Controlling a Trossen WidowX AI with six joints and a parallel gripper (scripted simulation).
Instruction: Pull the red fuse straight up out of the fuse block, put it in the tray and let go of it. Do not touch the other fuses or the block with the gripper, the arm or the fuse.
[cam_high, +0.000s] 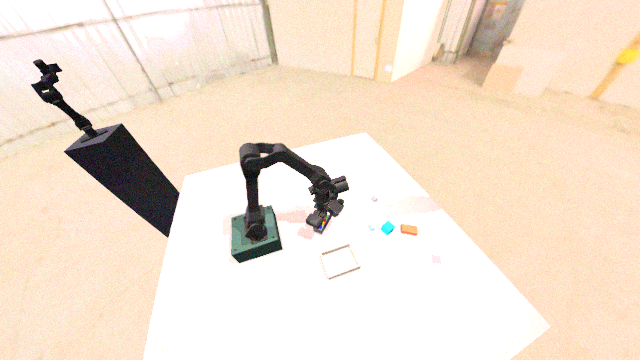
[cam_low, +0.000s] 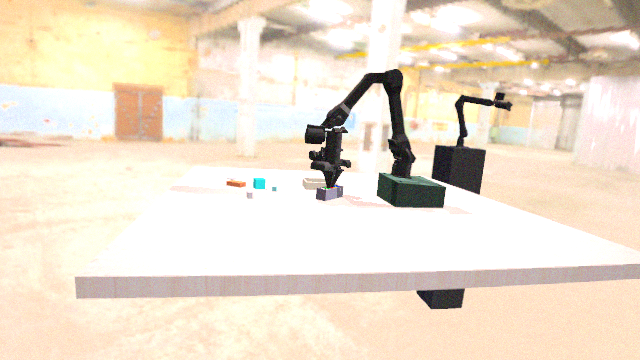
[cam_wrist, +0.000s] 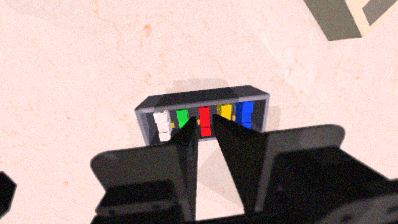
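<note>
The tray is 19 cm to the right of my gripper tip and 3 cm below it. From my gripper tip the other things lie so: orange block: 34 cm ahead, 17 cm to the right, 3 cm below; cyan cube: 25 cm ahead, 13 cm to the right, 2 cm below.
</note>
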